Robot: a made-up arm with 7 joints.
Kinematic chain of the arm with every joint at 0, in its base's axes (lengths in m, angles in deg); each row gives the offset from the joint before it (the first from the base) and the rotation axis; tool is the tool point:
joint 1: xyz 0 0.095 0 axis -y
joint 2: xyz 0 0.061 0 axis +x
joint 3: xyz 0 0 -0.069 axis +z
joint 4: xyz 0 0 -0.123 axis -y
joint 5: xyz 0 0 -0.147 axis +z
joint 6: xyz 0 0 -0.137 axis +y
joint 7: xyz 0 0 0 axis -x
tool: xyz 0 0 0
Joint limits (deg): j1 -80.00..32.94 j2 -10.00..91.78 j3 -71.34..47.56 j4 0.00..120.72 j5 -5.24..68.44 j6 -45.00..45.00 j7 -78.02..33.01
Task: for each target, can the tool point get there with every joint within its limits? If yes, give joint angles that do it. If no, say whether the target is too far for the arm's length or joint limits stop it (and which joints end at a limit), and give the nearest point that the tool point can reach.
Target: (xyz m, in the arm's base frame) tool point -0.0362 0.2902 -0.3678
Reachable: yes | joints -43.41 50.79 -31.99 70.10 6.30 6.70 -36.54
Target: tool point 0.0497 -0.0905 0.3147
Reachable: no: joint limits stop it (at a limit: joint 1, joint 2, joint 4) | nearest point 0.1296 -0.0445 0.0693 | short by 0.262 m
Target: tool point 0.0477 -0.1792 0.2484
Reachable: no: joint limits stop it (at a limit: joint 1, joint 2, joint 4) | nearest point 0.0936 -0.0686 0.0511 | short by 0.231 m
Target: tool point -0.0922 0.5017 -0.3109
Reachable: yes | joints -23.08 51.68 -46.04 10.83 4.28 -5.26 -4.07
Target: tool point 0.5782 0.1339 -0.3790
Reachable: no: too far | nearest point 0.3622 0.1409 -0.2797 | short by 0.238 m
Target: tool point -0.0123 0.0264 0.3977
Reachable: no: joint limits stop it (at a limit: joint 1, joint 2, joint 3, joint 4) | nearest point 0.0396 0.1973 0.2419 | short by 0.237 m
